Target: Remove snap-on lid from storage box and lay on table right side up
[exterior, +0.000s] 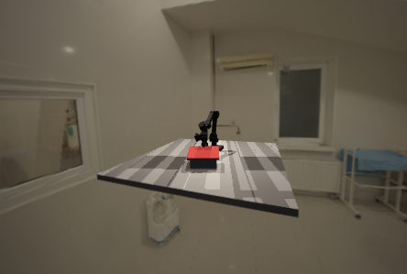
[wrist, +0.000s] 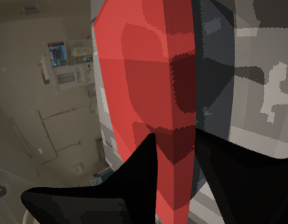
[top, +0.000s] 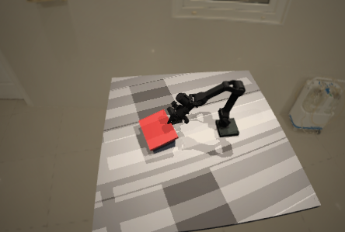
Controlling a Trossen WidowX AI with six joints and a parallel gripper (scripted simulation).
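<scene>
Now: gripper tip 8 cm short of the lid, 2 cm to the right of it and 1 cm above it. From my gripper tip the other things lie so: storage box (7 cm below, 7 cm ahead, 2 cm to the left).
</scene>
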